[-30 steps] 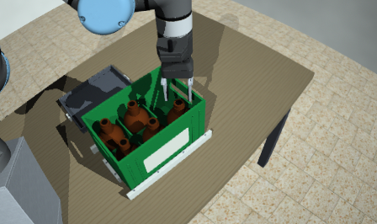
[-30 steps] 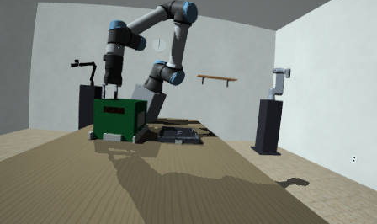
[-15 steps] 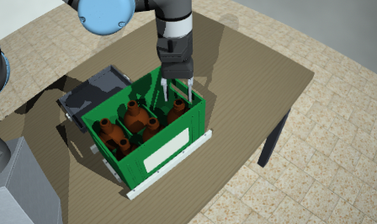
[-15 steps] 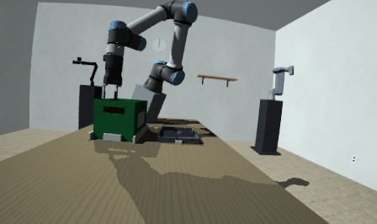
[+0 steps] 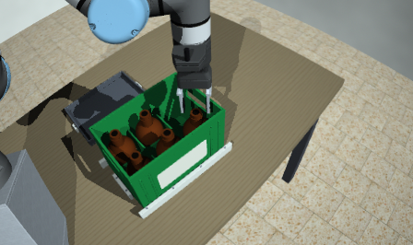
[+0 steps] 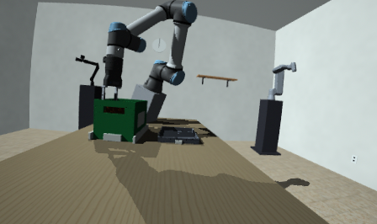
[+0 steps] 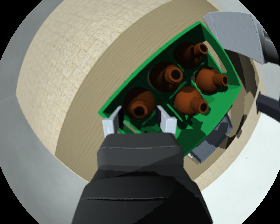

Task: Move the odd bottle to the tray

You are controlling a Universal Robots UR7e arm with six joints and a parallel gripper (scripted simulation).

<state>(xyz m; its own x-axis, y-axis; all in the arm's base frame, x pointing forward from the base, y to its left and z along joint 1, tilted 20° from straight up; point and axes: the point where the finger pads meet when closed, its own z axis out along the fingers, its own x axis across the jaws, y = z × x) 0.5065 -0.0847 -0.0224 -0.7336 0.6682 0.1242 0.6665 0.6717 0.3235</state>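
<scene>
Now: the crate 110 mm below my hand, 90 mm behind it and 40 mm to the left of it. From my hand the other things lie so: dark grey tray: 320 mm to the left, 180 mm below, 130 mm behind.
</scene>
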